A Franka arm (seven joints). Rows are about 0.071 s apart.
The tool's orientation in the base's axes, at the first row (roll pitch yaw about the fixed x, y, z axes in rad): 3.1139, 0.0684, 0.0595
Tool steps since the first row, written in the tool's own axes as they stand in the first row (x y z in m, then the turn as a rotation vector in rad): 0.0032, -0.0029, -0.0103, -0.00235, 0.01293, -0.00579; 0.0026, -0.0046, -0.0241, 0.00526, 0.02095, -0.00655; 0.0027, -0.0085, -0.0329, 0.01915, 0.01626, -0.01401; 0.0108, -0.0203, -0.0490, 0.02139, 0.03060, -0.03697; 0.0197, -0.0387, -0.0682, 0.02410, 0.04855, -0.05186; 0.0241, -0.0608, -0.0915, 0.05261, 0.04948, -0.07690; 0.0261, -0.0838, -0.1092, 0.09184, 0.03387, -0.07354; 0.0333, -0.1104, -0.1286, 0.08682, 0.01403, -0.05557
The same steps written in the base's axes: 0.0037, 0.0034, 0.0100, -0.00116, -0.01286, 0.00629; 0.0039, 0.0055, 0.0237, 0.00696, -0.02038, 0.00675; 0.0044, 0.0097, 0.0324, 0.02100, -0.01464, 0.01311; 0.0128, 0.0224, 0.0476, 0.02564, -0.02809, 0.03625; 0.0218, 0.0419, 0.0656, 0.03043, -0.04537, 0.05141; 0.0264, 0.0650, 0.0879, 0.06055, -0.04381, 0.07446; 0.0281, 0.0886, 0.1048, 0.09843, -0.02601, 0.06800; 0.0350, 0.1162, 0.1229, 0.09102, -0.00709, 0.04987
